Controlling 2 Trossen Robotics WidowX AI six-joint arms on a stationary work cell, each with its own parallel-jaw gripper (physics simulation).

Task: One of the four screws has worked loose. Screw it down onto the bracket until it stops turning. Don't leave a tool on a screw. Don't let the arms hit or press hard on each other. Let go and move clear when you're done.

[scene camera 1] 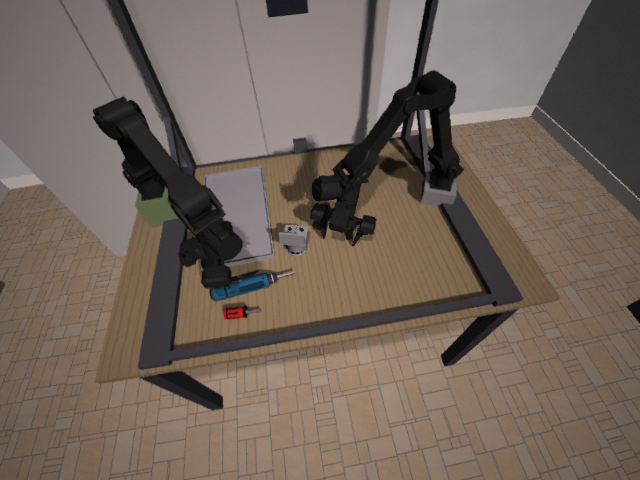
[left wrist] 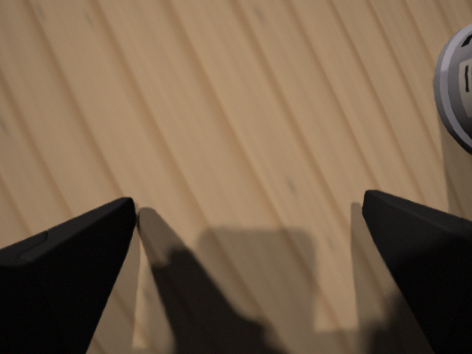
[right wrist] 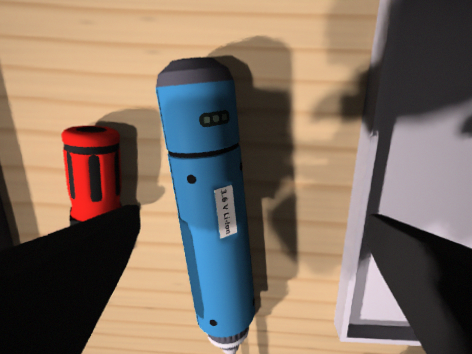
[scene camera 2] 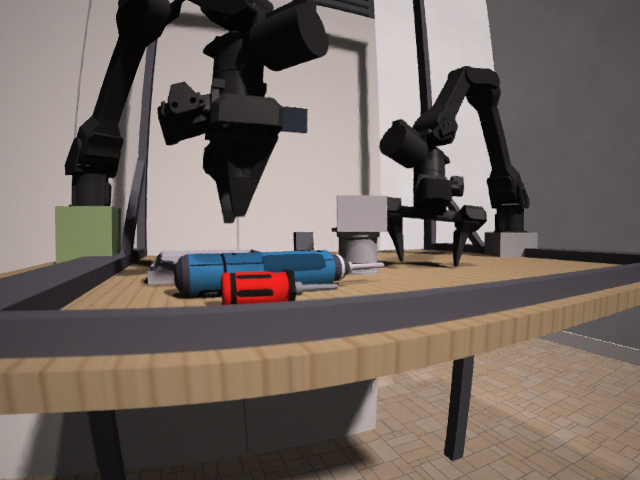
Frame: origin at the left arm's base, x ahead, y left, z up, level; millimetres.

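Seen in the pictures: left gripper, fingertip midpoint: (scene camera 1: 338, 241) (left wrist: 249, 205) (scene camera 2: 429, 263); right gripper, fingertip midpoint: (right wrist: 253, 220) (scene camera 2: 233, 220); left arm's base, origin of the base link: (scene camera 1: 440, 183); right arm's base, origin of the base link: (scene camera 1: 153, 192).
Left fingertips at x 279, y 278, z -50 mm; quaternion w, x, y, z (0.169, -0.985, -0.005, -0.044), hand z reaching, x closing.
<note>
Offsets run from my left fingertips to a thing's top centre. "spot": to the spot under its first point.
The grey bracket (scene camera 1: 293, 239) (scene camera 2: 361, 213) stands on a round base {spot: dx +89, dy +45, dz -3 mm} (left wrist: 446, 90) near the table's middle. Dark spots show on its top; I cannot tell which screw is loose. The blue electric driver {dx +192, dy +205, dz +33 mm} (scene camera 1: 248, 285) (scene camera 2: 305, 260) (right wrist: 210, 200) and the short red screwdriver {dx +189, dy +289, dz +21 mm} (scene camera 1: 234, 312) (scene camera 2: 258, 287) (right wrist: 94, 172) lie on the table. My left gripper (scene camera 1: 339, 240) (scene camera 2: 428, 263) (left wrist: 249, 205) is open and empty, low over the table, right of the bracket. My right gripper (scene camera 2: 234, 217) (right wrist: 253, 220) is open and empty above the blue driver's handle; its fingertips are hidden in scene camera 1.
A shallow grey tray {dx +365, dy -38, dz +8 mm} (scene camera 1: 242, 191) (right wrist: 365, 165) lies behind the blue driver, left of the bracket. A dark frame bar (scene camera 1: 330, 326) (scene camera 2: 320, 322) runs along the table's front edge, close to the red screwdriver. A green block {dx +602, dy +21, dz +98 mm} (scene camera 1: 155, 209) (scene camera 2: 86, 232) sits under the right arm.
</note>
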